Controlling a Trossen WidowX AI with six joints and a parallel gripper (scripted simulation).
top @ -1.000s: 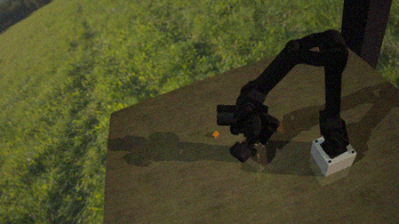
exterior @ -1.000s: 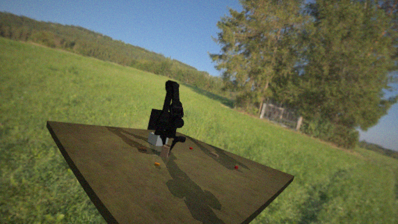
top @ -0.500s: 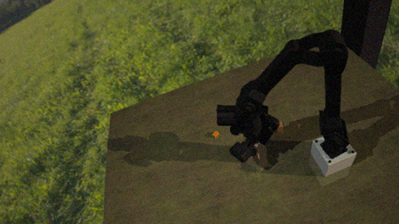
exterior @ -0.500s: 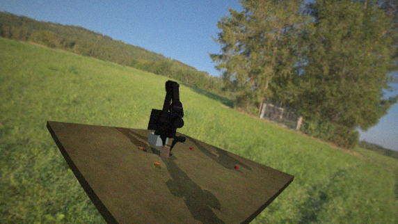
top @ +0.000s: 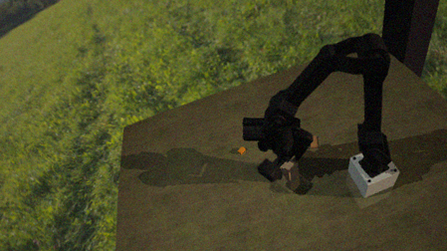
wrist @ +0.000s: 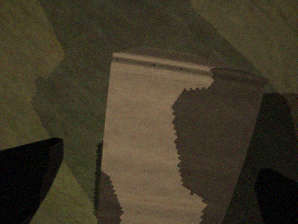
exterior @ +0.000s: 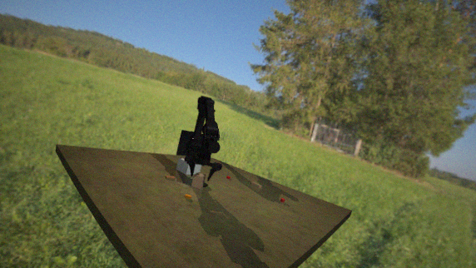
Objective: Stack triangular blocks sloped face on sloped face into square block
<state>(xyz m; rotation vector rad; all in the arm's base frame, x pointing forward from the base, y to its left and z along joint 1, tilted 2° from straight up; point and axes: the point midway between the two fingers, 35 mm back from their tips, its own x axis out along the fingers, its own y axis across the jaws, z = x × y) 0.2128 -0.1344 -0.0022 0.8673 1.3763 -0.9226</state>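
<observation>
The triangular block lies 10 mm to the left of my gripper tip and 10 mm above it. Round my gripper tip: orange piece (100 mm ahead, 170 mm to the right, 30 mm below).
</observation>
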